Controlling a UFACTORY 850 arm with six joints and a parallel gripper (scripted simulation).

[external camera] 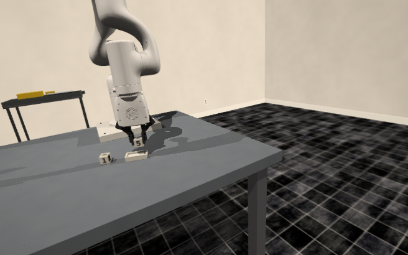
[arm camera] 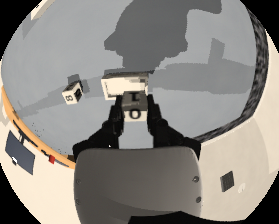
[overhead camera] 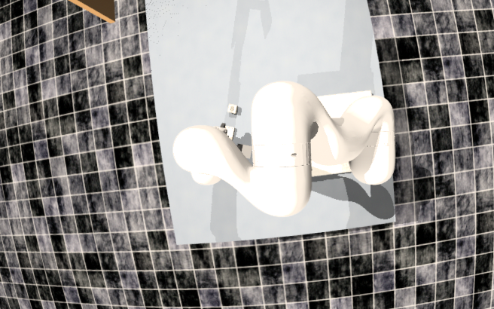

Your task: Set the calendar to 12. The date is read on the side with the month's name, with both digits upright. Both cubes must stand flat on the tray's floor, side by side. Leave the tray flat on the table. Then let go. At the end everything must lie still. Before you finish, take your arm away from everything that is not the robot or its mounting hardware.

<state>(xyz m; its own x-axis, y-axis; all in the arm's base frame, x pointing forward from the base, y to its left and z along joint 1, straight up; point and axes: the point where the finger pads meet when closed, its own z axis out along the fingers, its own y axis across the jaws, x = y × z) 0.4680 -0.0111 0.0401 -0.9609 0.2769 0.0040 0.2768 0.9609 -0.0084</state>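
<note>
The calendar tray lies 6 cm below my hand, 2 cm to the right of it and 1 cm behind it.
</note>
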